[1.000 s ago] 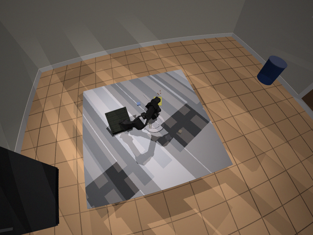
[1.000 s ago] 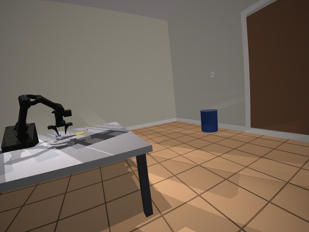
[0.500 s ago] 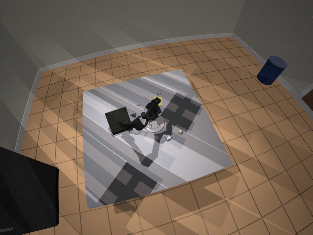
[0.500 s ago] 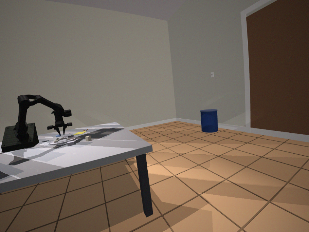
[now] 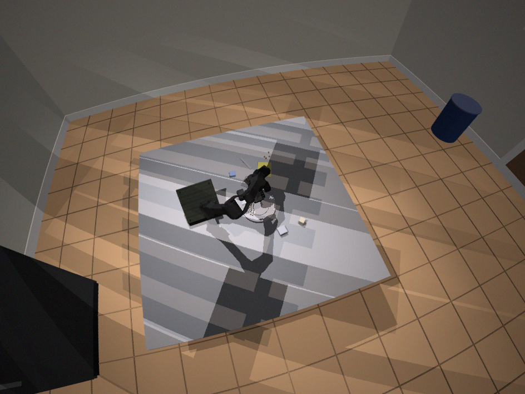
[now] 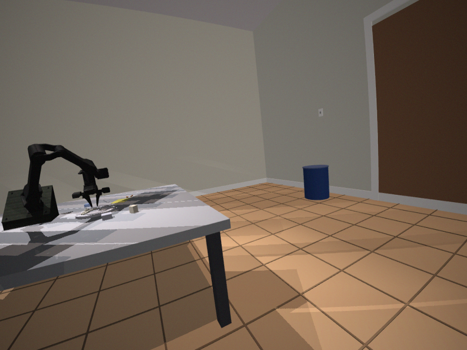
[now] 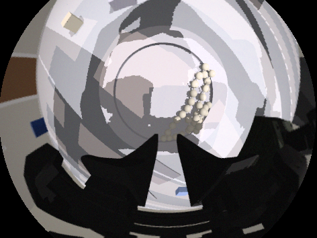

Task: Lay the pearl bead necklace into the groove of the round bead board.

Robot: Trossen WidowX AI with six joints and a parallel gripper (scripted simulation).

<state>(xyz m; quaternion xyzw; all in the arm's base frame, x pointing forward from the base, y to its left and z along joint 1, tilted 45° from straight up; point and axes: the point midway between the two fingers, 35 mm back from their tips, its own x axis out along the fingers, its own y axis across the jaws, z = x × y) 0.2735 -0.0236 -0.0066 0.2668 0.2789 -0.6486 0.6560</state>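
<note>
Right now my gripper tip is 10 mm short of the round bead board, 50 mm to the left of it and 20 mm above it. The rest, counted from my gripper tip: yellow pad (140 mm ahead, 200 mm to the left, 30 mm below); then grey card (20 mm ahead, 130 mm to the left, 30 mm below); then blue block (70 mm behind, 230 mm to the left, 20 mm below).
</note>
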